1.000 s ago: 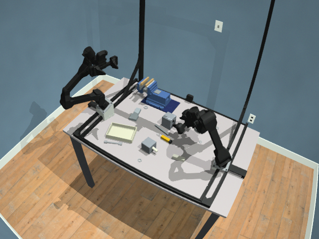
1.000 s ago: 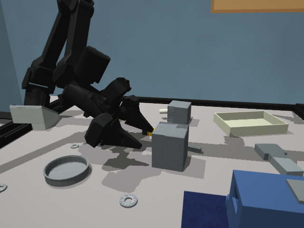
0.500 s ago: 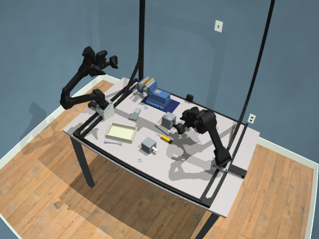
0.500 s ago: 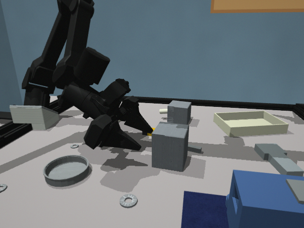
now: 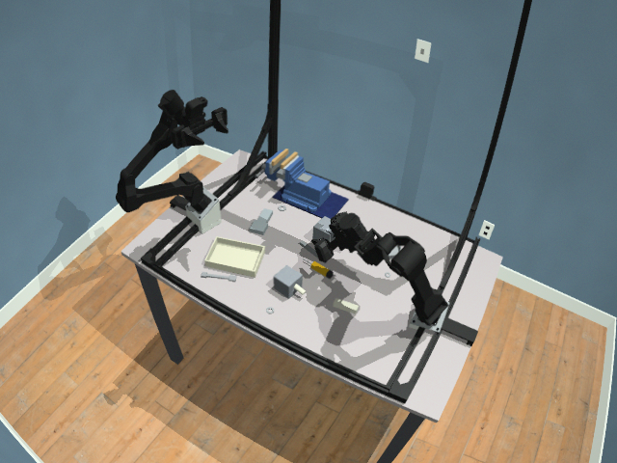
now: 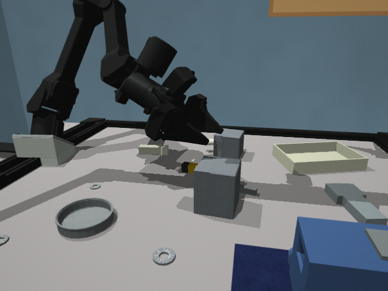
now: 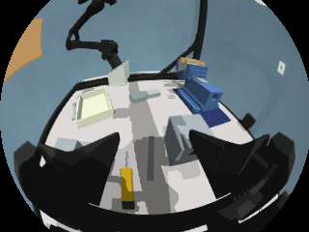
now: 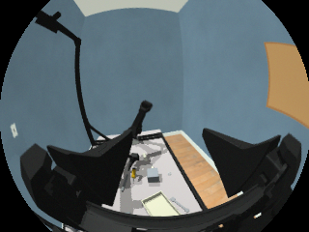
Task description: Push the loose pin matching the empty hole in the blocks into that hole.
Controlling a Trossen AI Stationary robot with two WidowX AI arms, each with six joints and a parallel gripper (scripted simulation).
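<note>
The round cream pin is 17 cm ahead of my left hand, 1 cm to the right of it and 9 cm below it. The rest, counted from my left hand: grey bar: 1 cm behind, 5 cm to the right, 11 cm below; then cream square pin: 14 cm ahead, 15 cm to the left, 11 cm below; then yellow screwdriver: 5 cm ahead, 11 cm below.
</note>
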